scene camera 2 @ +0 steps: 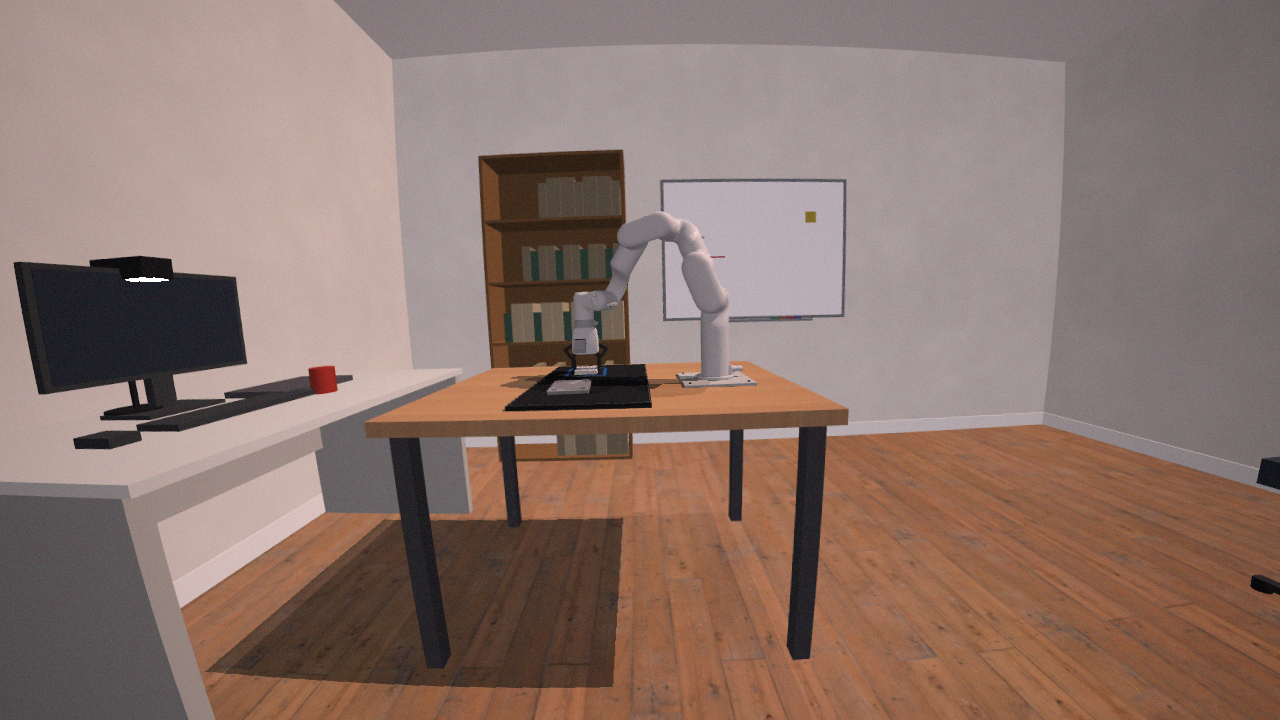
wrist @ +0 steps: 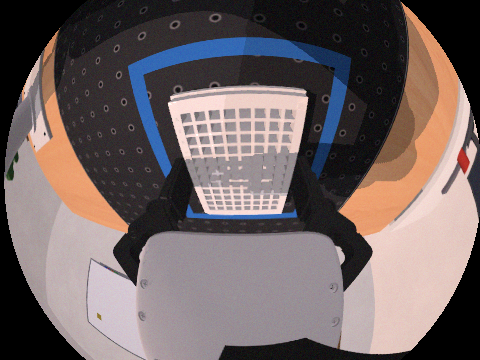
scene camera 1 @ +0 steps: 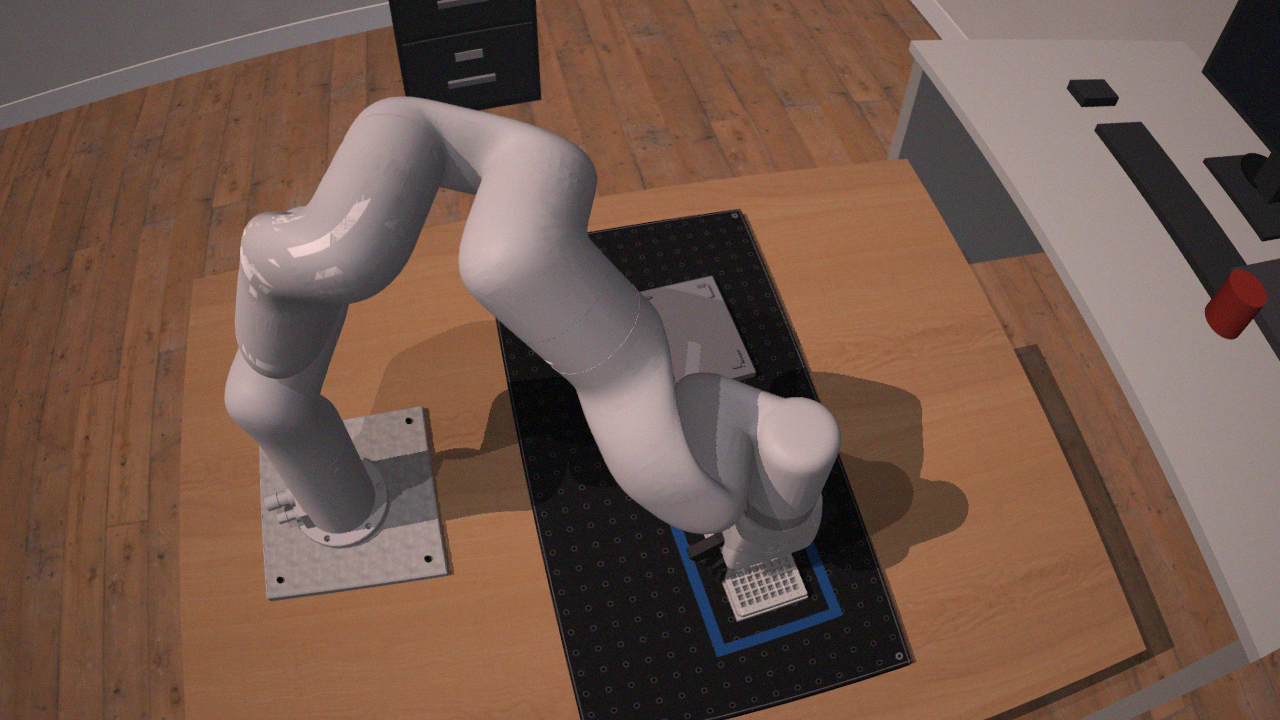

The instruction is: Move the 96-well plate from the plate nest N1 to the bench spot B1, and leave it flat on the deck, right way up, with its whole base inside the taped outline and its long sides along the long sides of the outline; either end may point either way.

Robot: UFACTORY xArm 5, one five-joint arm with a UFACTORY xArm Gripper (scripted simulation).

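I can see a white 96-well plate [scene camera 1: 784, 593] [wrist: 246, 190]. A grey plate nest [scene camera 1: 702, 336] is in view too. My gripper [scene camera 1: 754, 559] [scene camera 2: 586, 369] [wrist: 240, 169] is part of what I see as well.
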